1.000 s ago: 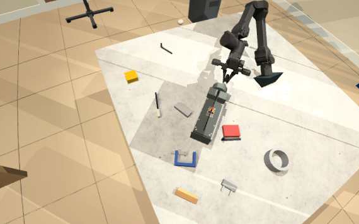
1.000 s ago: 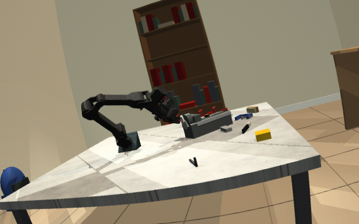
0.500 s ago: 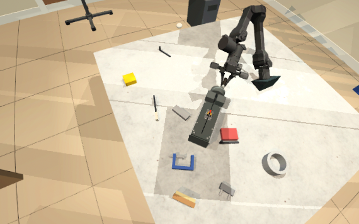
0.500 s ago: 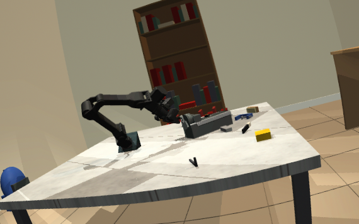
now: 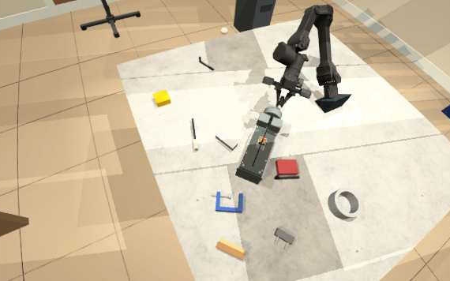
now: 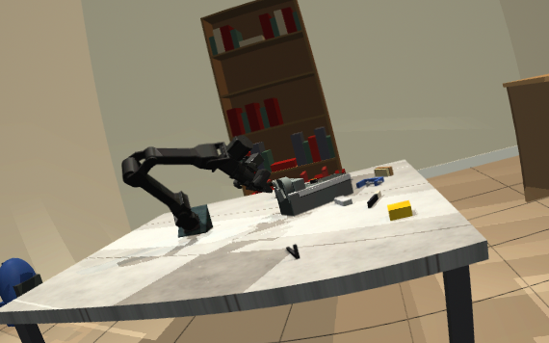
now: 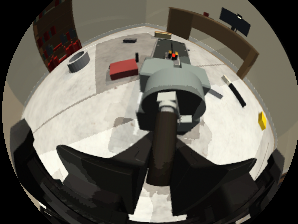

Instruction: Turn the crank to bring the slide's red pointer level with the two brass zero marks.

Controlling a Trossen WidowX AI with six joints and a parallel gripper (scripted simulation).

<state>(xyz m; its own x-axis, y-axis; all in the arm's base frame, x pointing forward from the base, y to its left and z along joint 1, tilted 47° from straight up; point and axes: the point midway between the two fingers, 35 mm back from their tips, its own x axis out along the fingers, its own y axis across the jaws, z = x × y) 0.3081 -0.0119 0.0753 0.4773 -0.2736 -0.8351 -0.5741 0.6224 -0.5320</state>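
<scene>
My gripper tip is 1 cm past the crank handle, 1 cm to the left of it and 3 cm below it. Also, from my gripper tip: grey block (22 cm ahead, 2 cm to the right, 8 cm below); then red pointer (14 cm ahead, 8 cm to the left, 1 cm below); then red block (9 cm ahead, 20 cm to the left, 8 cm below).
</scene>
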